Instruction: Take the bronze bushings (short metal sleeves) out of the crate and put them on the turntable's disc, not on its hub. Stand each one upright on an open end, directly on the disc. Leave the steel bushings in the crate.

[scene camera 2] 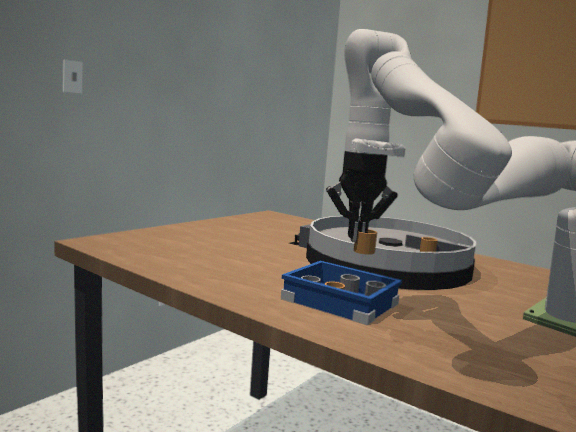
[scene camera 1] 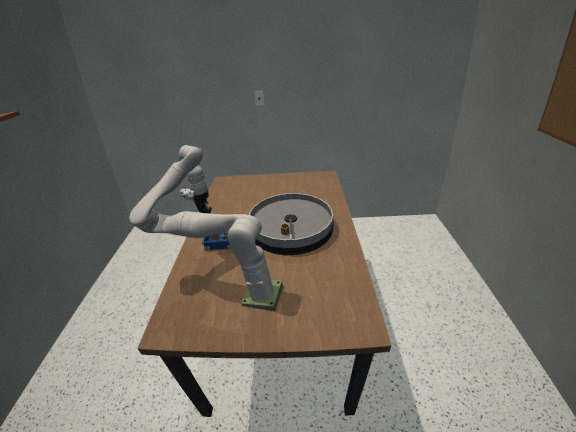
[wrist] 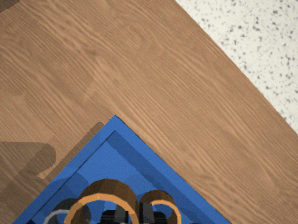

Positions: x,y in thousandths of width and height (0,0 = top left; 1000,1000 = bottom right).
Observation:
I see my gripper (scene camera 2: 619,559) and a turntable (scene camera 2: 671,552).

